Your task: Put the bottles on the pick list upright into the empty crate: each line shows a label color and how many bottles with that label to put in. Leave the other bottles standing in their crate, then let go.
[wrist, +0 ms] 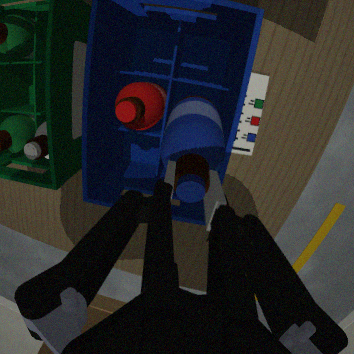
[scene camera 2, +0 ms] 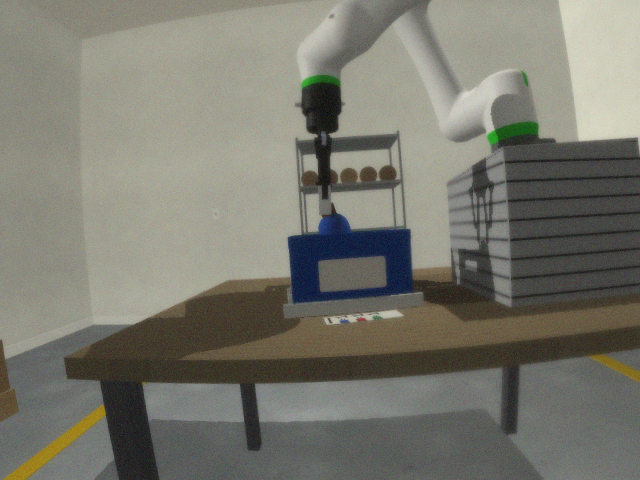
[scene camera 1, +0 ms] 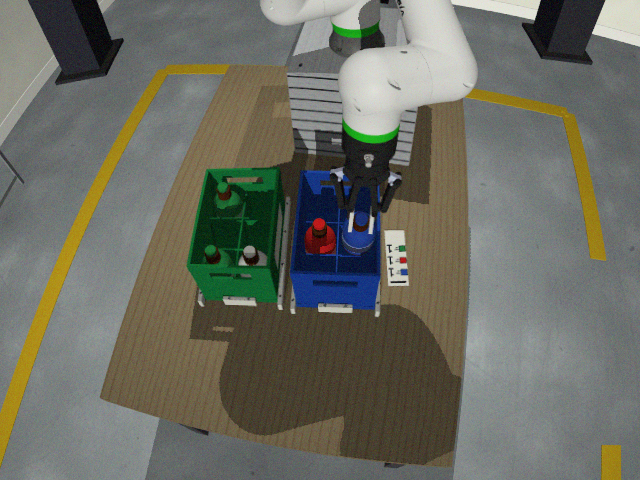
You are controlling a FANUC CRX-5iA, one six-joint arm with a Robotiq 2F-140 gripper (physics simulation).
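Places are measured from the arm's base along level axes (x ahead, y left, z up), in metres.
Pixels of known places: gripper, between the fingertips: [wrist: 189, 177] [scene camera 2: 325, 215] [scene camera 1: 360, 227]; arm's base, origin of its link: [scene camera 1: 357, 42].
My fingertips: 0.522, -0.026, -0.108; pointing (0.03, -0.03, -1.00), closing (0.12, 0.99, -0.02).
For each thing: its middle in the pictures, then the offset to it from my fingertips, as dx, dy, dz.
- blue bottle, middle of its body: [wrist: 192, 146] [scene camera 1: 359, 230] [scene camera 2: 335, 232] -0.021, +0.000, -0.042
- red bottle, middle of its body: [wrist: 140, 105] [scene camera 1: 320, 241] -0.052, -0.086, -0.134
- pick list, middle of its body: [wrist: 247, 114] [scene camera 2: 363, 317] [scene camera 1: 396, 257] -0.049, +0.103, -0.219
- green crate, middle of its body: [wrist: 35, 87] [scene camera 1: 240, 234] -0.075, -0.277, -0.132
- white bottle, middle of its body: [wrist: 57, 137] [scene camera 1: 254, 267] +0.014, -0.239, -0.134
My gripper [scene camera 1: 360, 223] [scene camera 2: 325, 209] [wrist: 189, 177] is shut on the neck of a blue bottle [scene camera 1: 357, 240] [scene camera 2: 334, 225] [wrist: 192, 135]. This bottle is in the right column of the blue crate [scene camera 1: 334, 297] [scene camera 2: 305, 268] [wrist: 86, 150], around the middle row. Its shoulder shows above the rim in scene camera 2, and it leans slightly; its base is hidden. A red bottle [scene camera 1: 320, 240] [wrist: 142, 102] stands beside it in the left middle compartment. The pick list [scene camera 1: 395, 240] [wrist: 260, 85] shows one green, one red, one blue.
The green crate [scene camera 1: 237, 286] [wrist: 60, 100] stands left of the blue one, with two green bottles, one at the back left [scene camera 1: 227, 200] and one at the front left [scene camera 1: 214, 256], and a white bottle [scene camera 1: 253, 256] at the front right. The grey robot base [scene camera 2: 568, 222] stands behind the crates.
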